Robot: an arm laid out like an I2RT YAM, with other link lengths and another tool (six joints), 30 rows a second.
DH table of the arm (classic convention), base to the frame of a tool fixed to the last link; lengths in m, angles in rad. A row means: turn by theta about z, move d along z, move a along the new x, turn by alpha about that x. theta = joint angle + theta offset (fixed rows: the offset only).
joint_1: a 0.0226, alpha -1.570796, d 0.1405, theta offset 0
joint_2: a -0.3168, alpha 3.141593, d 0, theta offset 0
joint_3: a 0.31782, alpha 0, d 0, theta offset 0.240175
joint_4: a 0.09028, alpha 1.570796, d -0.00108, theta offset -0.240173
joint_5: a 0, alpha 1.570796, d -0.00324, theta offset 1.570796
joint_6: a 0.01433, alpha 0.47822, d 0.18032, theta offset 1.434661
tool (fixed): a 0, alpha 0, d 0.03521, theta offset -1.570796
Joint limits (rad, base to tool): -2.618..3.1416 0..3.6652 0..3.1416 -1.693..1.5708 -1.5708..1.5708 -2.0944..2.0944
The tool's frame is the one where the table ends.
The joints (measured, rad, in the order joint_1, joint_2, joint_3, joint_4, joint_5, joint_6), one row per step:
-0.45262, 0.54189, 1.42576, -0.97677, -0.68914, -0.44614
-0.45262, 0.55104, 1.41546, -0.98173, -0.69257, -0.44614
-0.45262, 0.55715, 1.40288, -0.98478, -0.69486, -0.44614
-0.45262, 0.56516, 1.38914, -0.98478, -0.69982, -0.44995
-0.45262, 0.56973, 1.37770, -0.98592, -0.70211, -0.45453
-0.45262, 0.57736, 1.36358, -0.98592, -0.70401, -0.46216
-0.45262, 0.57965, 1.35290, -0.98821, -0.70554, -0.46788
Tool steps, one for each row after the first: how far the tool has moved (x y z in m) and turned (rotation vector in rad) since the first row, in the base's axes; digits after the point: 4 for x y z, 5 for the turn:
0.0056, -0.0021, -0.0067, 0.01100, 0.02179, 0.00341
0.0106, -0.0040, -0.0135, 0.02078, 0.04121, 0.00568
0.0163, -0.0059, -0.0202, 0.02723, 0.05955, 0.01097
0.0203, -0.0074, -0.0258, 0.03068, 0.07367, 0.01372
0.0258, -0.0097, -0.0328, 0.03322, 0.09117, 0.01651
0.0286, -0.0107, -0.0381, 0.03472, 0.10331, 0.01877

